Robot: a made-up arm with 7 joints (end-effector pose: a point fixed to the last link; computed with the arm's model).
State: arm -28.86 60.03 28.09 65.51 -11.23 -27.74 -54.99
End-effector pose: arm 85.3 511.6 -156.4 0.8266 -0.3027 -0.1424 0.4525
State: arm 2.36 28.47 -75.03 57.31 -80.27 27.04 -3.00
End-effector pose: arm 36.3 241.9 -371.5 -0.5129 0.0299 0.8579 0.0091
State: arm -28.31 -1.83 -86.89 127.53 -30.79 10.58 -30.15
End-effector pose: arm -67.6 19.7 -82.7 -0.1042 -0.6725 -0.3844 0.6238
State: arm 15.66 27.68 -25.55 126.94 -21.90 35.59 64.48
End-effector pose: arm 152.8 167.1 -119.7 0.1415 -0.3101 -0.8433 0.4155
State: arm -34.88 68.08 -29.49 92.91 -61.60 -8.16 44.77
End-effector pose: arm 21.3 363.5 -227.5 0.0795 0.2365 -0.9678 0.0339
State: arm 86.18 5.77 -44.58 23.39 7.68 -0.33 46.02
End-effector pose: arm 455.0 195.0 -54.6 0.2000 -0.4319 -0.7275 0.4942
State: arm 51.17 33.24 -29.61 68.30 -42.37 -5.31 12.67
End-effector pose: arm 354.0 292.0 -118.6 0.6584 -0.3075 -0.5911 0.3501
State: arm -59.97 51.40 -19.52 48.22 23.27 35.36 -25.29
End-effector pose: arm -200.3 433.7 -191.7 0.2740 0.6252 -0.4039 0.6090
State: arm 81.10 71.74 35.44 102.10 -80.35 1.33 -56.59
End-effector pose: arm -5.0 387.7 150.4 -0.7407 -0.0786 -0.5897 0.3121
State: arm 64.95 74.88 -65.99 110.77 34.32 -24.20 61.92
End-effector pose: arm 242.1 280.1 -83.3 0.0952 -0.3698 -0.9187 0.1010
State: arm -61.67 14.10 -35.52 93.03 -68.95 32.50 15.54
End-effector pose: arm -166.4 142.1 -217.9 0.0905 0.1299 -0.8633 0.4791
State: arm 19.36 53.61 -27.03 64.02 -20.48 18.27 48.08
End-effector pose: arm 192.0 398.5 -224.1 0.2257 0.1088 -0.7091 0.6591
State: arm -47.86 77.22 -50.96 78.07 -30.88 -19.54 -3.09
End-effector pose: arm -100.8 428.0 -206.7 -0.0427 0.0408 -0.9606 0.2717
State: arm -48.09 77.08 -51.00 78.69 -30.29 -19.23 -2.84
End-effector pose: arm -102.2 425.1 -206.9 -0.0457 0.0391 -0.9590 0.2768
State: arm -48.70 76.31 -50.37 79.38 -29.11 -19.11 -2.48
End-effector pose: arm -105.0 419.8 -208.7 -0.0493 0.0332 -0.9547 0.2915
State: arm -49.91 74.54 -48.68 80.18 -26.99 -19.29 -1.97
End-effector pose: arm -109.9 410.9 -212.7 -0.0535 0.0207 -0.9452 0.3214
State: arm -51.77 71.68 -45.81 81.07 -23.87 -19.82 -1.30
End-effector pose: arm -116.9 398.0 -218.6 -0.0586 0.0015 -0.9282 0.3675
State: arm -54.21 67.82 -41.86 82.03 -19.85 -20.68 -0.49
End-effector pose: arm -125.5 381.7 -225.1 -0.0641 -0.0231 -0.9012 0.4280
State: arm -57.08 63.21 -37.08 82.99 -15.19 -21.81 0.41
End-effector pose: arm -134.7 363.5 -230.8 -0.0690 -0.0504 -0.8630 0.4980
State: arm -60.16 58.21 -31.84 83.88 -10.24 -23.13 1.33
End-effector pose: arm -143.7 345.3 -234.7 -0.0714 -0.0773 -0.8143 0.5708
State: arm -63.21 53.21 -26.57 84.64 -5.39 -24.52 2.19
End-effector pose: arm -151.8 329.1 -236.6 -0.0699 -0.1009 -0.7590 0.6394
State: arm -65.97 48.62 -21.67 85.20 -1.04 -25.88 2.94
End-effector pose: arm -158.5 316.4 -236.9 -0.0638 -0.1196 -0.7033 0.6979
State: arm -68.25 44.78 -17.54 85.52 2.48 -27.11 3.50
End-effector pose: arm -164.1 307.5 -236.1 -0.0546 -0.1328 -0.6538 0.7430
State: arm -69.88 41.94 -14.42 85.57 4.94 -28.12 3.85
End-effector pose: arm -168.2 302.5 -235.2 -0.0442 -0.1408 -0.6163 0.7736
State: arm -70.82 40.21 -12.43 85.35 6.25 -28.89 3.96
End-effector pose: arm -171.1 300.6 -234.7 -0.0349 -0.1447 -0.5938 0.7907
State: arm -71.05 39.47 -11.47 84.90 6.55 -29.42 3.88
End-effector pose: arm -172.4 301.3 -235.2 -0.0276 -0.1460 -0.5856 0.7969
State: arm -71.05 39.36 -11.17 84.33 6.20 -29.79 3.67
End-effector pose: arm -173.5 303.2 -235.6 -0.0230 -0.1446 -0.5864 0.7966
